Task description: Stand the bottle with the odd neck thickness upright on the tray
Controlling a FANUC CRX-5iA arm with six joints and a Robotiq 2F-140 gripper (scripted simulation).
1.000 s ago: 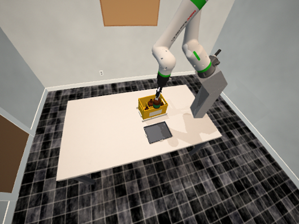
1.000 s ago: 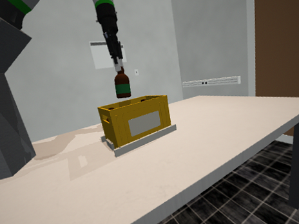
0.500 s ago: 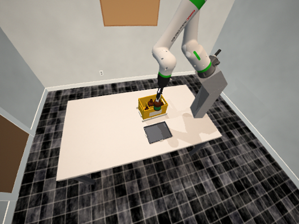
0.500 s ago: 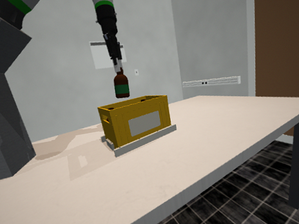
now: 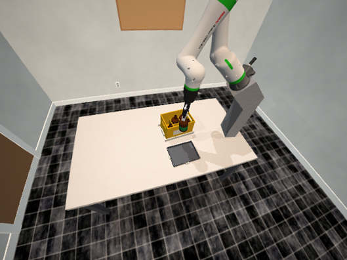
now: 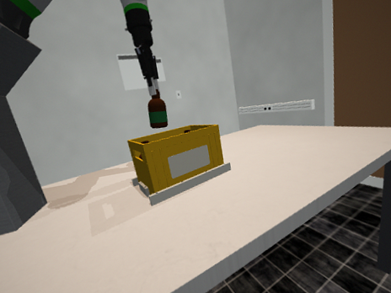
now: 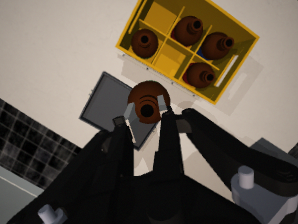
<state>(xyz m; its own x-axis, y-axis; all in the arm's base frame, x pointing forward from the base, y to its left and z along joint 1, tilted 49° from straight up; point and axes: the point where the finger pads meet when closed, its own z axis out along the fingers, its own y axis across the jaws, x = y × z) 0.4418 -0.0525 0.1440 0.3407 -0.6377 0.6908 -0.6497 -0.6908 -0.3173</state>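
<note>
Now: the brown bottle 80 mm below my hand. Also, from my hand: crate: 60 mm behind, 130 mm to the right, 270 mm below; then dark grey tray: 60 mm ahead, 120 mm to the left, 340 mm below.
</note>
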